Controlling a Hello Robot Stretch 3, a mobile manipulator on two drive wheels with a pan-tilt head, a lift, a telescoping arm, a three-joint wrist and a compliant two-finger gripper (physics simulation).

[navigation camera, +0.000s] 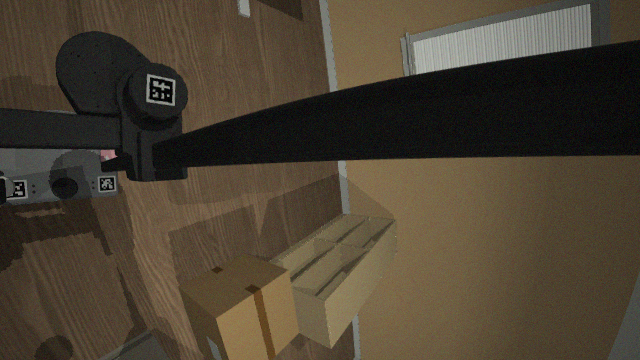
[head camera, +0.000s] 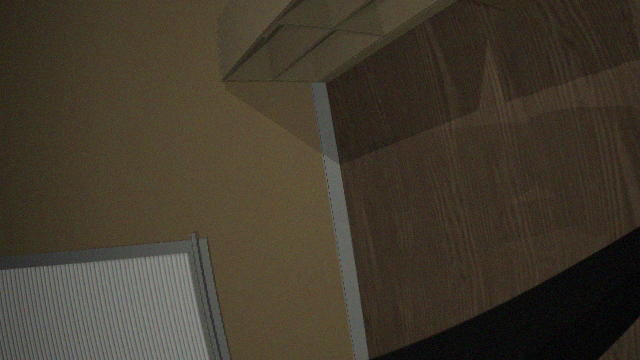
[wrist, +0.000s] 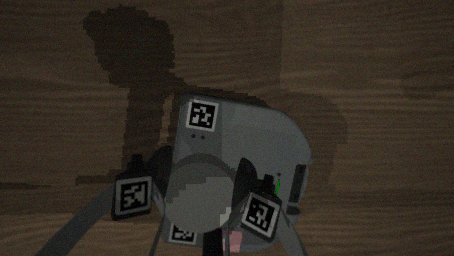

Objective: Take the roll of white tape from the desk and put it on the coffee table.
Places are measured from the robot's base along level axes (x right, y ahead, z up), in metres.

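Pixels of known places: gripper, between the fingertips: [wrist: 204, 170]; robot's base, origin of its link: [navigation camera: 65, 185].
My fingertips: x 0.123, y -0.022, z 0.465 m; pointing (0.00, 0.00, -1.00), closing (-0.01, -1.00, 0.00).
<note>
For each thing: its top centre in the pictures, then the offset to it from my fingertips.
- white tape, centre of its top: [wrist: 199, 198] dx -0.010, dy +0.000, dz +0.028 m
- cardboard box, centre of its top: [navigation camera: 265, 327] dx -0.789, dy +0.797, dz -0.059 m
The roll of white tape [wrist: 199, 202] shows in the wrist view as a pale grey disc between the two dark finger pads, partly in shadow. My gripper [wrist: 204, 170] is shut on it and holds it above my own grey base [wrist: 255, 130] [navigation camera: 37, 167]. The lower edge of the roll meets a dark part of the gripper. The black arm [navigation camera: 400, 115] [head camera: 525, 315] crosses the navigation view and the lower right of the head view. The desk and the coffee table do not show in these views.
A cardboard box [navigation camera: 255, 310] and a beige open shelf unit [navigation camera: 350, 305] [head camera: 325, 72] stand by the tan wall [head camera: 125, 150] [navigation camera: 475, 240]. A white slatted panel [head camera: 100, 305] [navigation camera: 505, 37] is on the wall. A white strip [navigation camera: 244, 7] lies at the navigation view's top edge.
</note>
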